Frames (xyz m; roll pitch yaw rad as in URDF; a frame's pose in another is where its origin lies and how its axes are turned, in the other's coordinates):
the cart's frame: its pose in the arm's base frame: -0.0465 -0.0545 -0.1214 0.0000 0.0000 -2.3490
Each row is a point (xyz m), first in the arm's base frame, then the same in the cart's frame.
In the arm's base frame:
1: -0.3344 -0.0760 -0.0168
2: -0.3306 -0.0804 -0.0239
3: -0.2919 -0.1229 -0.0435
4: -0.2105 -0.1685 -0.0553
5: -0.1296 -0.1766 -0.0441
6: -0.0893 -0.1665 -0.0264
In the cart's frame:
1: 0.2174 -0.1899 0.1046
2: 0.2179 -0.1841 0.0975
3: 0.2210 -0.1268 0.0779
4: 0.1963 -0.0368 0.0661
5: 0.1453 0.0265 0.0773
6: 0.1098 0.0481 0.0950

